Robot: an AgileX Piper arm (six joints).
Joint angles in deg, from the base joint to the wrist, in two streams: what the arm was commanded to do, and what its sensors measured. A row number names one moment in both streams.
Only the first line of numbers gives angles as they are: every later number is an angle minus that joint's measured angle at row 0.
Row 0, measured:
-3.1 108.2 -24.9 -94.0 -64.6 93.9
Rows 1 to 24, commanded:
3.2 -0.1 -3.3 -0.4 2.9 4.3
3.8 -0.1 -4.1 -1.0 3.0 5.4
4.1 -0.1 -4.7 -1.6 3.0 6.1
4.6 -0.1 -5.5 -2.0 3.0 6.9
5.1 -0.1 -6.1 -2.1 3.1 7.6
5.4 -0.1 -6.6 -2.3 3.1 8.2
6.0 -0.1 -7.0 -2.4 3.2 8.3
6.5 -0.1 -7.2 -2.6 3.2 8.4
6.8 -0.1 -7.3 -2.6 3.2 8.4
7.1 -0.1 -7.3 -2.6 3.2 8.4
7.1 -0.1 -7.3 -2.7 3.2 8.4
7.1 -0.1 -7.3 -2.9 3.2 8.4
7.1 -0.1 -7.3 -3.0 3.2 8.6
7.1 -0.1 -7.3 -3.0 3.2 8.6
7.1 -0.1 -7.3 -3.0 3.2 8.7
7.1 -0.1 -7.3 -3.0 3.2 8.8
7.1 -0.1 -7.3 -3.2 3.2 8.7
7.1 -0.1 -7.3 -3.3 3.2 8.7
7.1 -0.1 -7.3 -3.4 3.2 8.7
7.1 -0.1 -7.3 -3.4 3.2 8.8
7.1 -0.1 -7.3 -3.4 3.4 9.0
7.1 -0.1 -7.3 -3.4 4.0 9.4
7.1 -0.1 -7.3 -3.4 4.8 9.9
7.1 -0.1 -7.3 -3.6 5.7 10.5
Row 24, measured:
7.1 0.0 -7.2 -3.1 3.4 9.0
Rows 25 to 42, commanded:
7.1 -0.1 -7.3 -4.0 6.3 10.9
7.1 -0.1 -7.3 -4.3 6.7 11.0
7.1 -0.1 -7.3 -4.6 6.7 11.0
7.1 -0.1 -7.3 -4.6 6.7 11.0
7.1 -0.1 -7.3 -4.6 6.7 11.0
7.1 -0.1 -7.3 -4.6 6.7 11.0
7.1 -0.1 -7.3 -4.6 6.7 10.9
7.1 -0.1 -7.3 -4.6 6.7 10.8
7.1 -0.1 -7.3 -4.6 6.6 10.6
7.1 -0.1 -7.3 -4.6 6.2 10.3
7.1 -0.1 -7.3 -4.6 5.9 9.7
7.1 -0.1 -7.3 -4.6 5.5 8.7
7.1 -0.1 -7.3 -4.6 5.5 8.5
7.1 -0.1 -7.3 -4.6 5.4 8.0
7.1 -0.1 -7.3 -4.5 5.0 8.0
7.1 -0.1 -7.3 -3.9 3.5 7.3
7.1 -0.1 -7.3 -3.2 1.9 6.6
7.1 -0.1 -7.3 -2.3 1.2 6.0
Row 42, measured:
7.1 0.0 -7.3 -3.6 3.7 8.6
